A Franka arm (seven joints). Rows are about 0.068 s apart.
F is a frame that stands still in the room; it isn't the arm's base.
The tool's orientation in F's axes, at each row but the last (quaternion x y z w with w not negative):
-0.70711, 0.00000, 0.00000, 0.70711
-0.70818, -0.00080, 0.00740, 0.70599
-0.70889, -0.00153, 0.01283, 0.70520
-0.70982, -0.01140, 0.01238, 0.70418
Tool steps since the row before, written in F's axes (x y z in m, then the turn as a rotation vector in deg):
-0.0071, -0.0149, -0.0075, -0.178, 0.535, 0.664
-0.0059, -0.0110, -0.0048, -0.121, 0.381, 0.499
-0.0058, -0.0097, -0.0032, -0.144, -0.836, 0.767
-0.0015, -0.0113, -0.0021, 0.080, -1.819, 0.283
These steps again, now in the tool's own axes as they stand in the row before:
-0.0071, 0.0075, -0.0149, -0.178, -0.664, 0.535
-0.0060, 0.0049, -0.0109, -0.121, -0.499, 0.381
-0.0059, 0.0033, -0.0096, -0.173, -0.760, -0.837
-0.0019, 0.0022, -0.0112, 0.018, -0.269, -1.823

